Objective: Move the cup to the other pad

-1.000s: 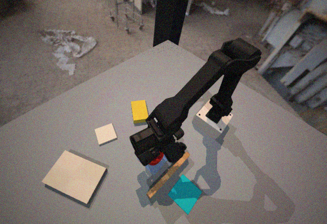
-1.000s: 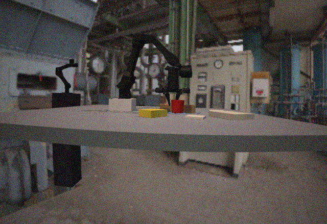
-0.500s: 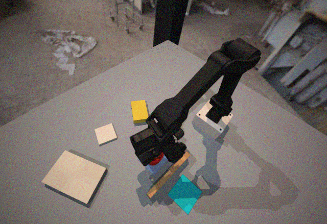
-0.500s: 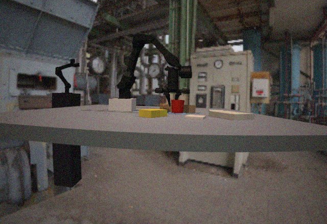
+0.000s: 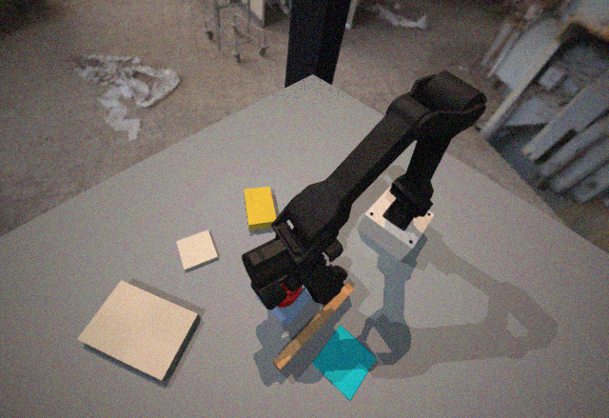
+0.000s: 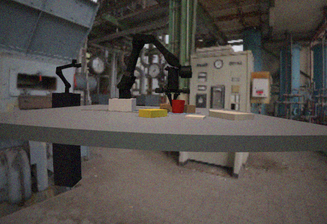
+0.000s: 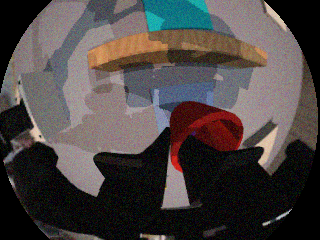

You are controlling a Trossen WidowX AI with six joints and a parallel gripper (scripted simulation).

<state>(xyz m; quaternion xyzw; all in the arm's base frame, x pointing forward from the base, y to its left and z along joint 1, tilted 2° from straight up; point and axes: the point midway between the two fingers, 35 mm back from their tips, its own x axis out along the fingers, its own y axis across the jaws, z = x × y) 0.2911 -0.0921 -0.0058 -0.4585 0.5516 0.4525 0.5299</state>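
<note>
Now: the light blue pad 3 cm ahead of my gripper tip and 5 cm below it. From my gripper tip the other things lie so: red cup 3 cm ahead, 1 cm to the right; then teal pad 4 cm ahead, 18 cm to the left, 5 cm below; then orange bar 3 cm ahead, 9 cm to the left, 2 cm below.
</note>
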